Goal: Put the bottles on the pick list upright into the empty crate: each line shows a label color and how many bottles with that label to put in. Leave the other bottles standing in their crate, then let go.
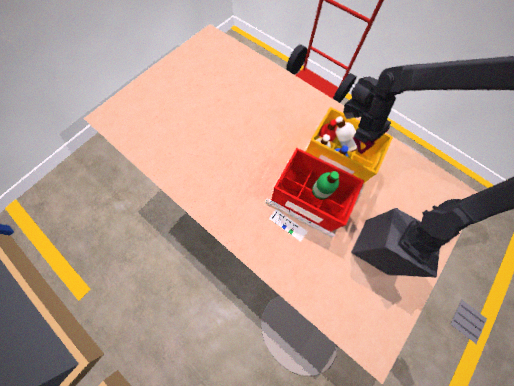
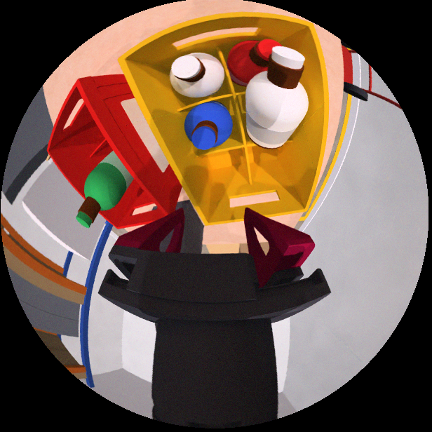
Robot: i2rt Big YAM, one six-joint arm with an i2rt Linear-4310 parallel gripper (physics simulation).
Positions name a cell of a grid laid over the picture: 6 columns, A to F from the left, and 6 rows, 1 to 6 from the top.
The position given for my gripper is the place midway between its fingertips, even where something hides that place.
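Observation:
Image 2 shows a red bottle (image 2: D1), a green bottle (image 2: B3) and my gripper (image 2: C3).

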